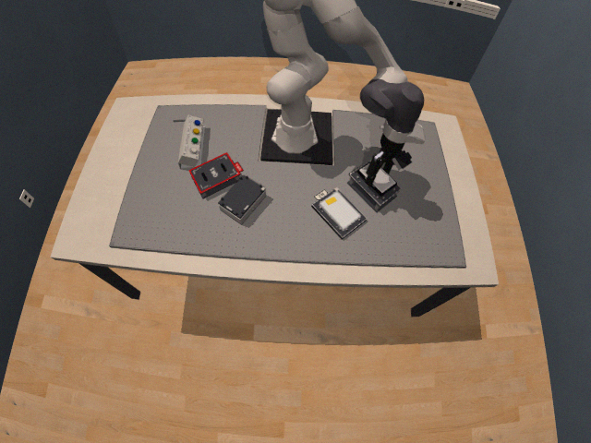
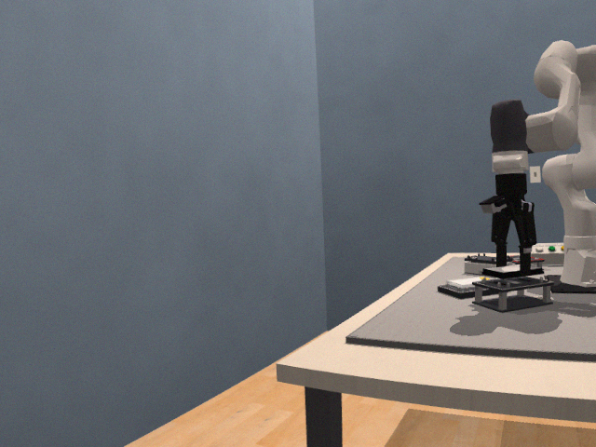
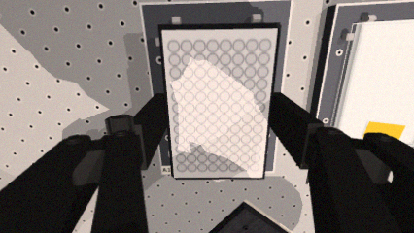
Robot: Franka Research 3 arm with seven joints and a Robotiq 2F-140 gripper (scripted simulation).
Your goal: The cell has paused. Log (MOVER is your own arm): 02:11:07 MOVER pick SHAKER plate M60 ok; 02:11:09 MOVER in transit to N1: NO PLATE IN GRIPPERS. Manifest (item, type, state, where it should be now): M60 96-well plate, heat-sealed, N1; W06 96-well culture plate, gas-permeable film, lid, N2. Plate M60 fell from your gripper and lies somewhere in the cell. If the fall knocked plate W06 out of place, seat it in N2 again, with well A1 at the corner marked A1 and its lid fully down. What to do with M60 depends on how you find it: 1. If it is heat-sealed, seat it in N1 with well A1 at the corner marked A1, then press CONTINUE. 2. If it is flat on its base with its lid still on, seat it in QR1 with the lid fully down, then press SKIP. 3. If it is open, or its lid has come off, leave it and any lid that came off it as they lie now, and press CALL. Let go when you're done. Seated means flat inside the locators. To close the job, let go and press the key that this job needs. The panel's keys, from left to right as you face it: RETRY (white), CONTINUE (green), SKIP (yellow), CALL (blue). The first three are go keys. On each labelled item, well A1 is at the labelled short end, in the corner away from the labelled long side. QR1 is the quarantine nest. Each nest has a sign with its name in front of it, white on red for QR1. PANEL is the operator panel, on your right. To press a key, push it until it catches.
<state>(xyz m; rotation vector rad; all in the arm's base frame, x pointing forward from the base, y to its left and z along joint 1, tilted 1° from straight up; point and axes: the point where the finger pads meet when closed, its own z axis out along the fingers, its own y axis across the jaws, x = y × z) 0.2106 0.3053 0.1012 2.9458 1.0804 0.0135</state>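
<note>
Now: the plate M60 20 mm below my hand. From my hand the other things lie so: plate W06: 120 mm ahead, 130 mm to the right, 70 mm below; then shaker block: 120 mm ahead, 480 mm to the right, 50 mm below; then A1 mark: 90 mm behind, 10 mm to the right, 50 mm below.
</note>
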